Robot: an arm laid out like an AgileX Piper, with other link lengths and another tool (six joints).
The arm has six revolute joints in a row. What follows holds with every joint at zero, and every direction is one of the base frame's.
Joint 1 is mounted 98.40 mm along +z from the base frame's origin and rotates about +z.
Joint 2 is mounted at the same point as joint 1 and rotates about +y.
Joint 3 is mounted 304.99 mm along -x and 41.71 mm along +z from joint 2 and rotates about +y.
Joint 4 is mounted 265.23 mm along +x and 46.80 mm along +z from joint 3 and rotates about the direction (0.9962, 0, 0.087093).
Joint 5 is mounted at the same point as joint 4 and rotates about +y.
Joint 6 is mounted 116.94 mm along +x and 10.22 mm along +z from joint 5 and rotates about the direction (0.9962, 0, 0.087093).
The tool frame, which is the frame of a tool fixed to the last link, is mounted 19.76 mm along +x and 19.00 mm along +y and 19.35 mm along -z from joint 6; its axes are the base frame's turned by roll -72.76, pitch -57.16 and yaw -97.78 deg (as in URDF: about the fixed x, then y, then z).
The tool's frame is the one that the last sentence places.
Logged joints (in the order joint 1, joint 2, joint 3, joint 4, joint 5, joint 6), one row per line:
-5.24, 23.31, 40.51, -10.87, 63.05, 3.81
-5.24, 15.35, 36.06, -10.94, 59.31, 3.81
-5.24, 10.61, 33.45, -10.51, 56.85, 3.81
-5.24, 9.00, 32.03, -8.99, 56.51, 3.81
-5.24, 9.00, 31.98, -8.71, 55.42, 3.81
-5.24, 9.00, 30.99, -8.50, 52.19, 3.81
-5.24, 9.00, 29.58, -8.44, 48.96, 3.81
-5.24, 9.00, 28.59, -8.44, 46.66, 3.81
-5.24, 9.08, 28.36, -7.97, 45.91, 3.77
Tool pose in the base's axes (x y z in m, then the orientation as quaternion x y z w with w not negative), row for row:
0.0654, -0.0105, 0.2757, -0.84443, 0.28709, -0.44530, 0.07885
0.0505, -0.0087, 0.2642, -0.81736, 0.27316, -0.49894, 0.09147
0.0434, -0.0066, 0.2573, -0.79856, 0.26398, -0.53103, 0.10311
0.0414, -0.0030, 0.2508, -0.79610, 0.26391, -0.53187, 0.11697
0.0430, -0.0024, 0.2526, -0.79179, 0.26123, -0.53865, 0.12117
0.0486, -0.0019, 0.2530, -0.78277, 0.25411, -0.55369, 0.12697
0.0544, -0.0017, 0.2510, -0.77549, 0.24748, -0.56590, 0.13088
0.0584, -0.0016, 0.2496, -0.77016, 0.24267, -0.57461, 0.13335
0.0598, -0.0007, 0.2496, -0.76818, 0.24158, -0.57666, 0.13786
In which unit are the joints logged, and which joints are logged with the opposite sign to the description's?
The joints are logged in degrees. Opposite sign: joint 3.
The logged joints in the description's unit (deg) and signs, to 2 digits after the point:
-5.24, 23.31, -40.51, -10.87, 63.05, 3.81
-5.24, 15.35, -36.06, -10.94, 59.31, 3.81
-5.24, 10.61, -33.45, -10.51, 56.85, 3.81
-5.24, 9.00, -32.03, -8.99, 56.51, 3.81
-5.24, 9.00, -31.98, -8.71, 55.42, 3.81
-5.24, 9.00, -30.99, -8.50, 52.19, 3.81
-5.24, 9.00, -29.58, -8.44, 48.96, 3.81
-5.24, 9.00, -28.59, -8.44, 46.66, 3.81
-5.24, 9.08, -28.36, -7.97, 45.91, 3.77

